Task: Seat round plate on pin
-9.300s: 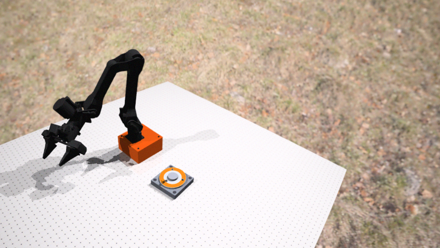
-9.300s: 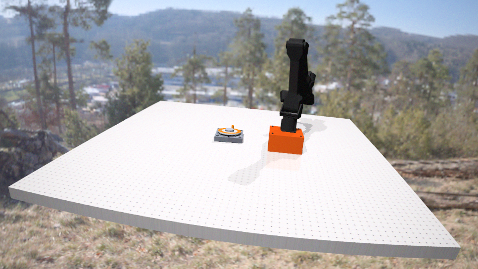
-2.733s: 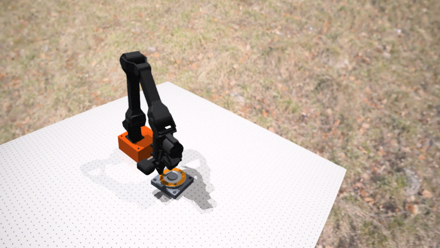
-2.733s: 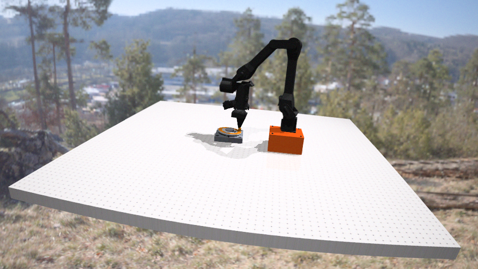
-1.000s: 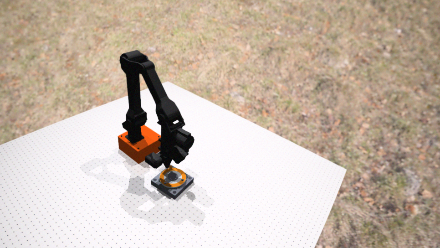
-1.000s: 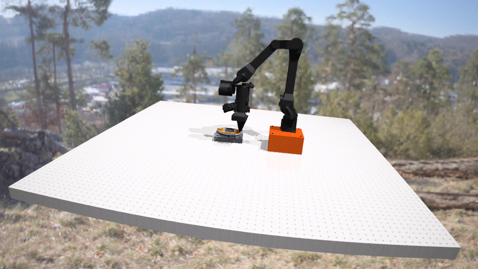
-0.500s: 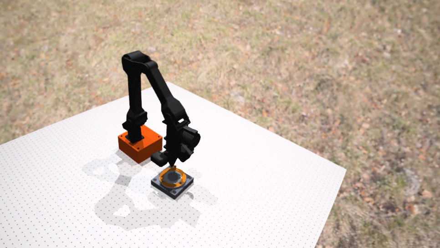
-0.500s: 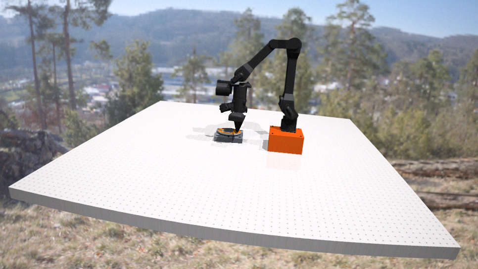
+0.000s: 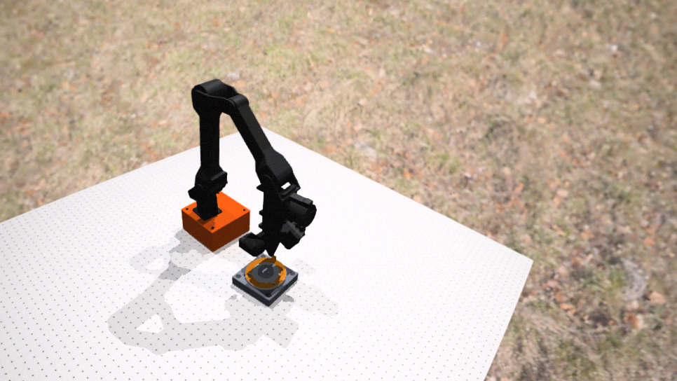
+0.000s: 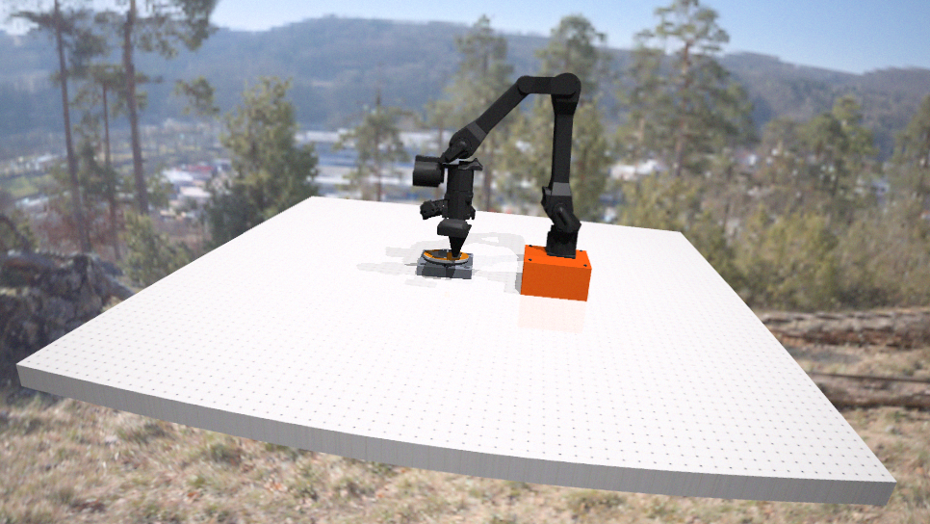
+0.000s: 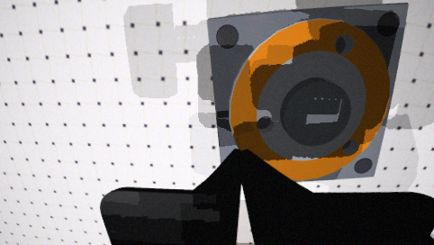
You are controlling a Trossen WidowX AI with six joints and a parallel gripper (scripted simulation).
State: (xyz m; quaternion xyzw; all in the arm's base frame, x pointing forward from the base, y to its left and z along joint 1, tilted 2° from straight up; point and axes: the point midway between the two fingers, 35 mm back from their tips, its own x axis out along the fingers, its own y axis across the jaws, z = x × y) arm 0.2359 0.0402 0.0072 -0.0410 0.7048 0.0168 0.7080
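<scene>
Now: the round plate 2 cm ahead of my gripper tip, 2 cm to the right of it and 1 cm below it. The rest, counted from my gripper tip: dark square base: 3 cm ahead, 4 cm to the right, 2 cm below.
</scene>
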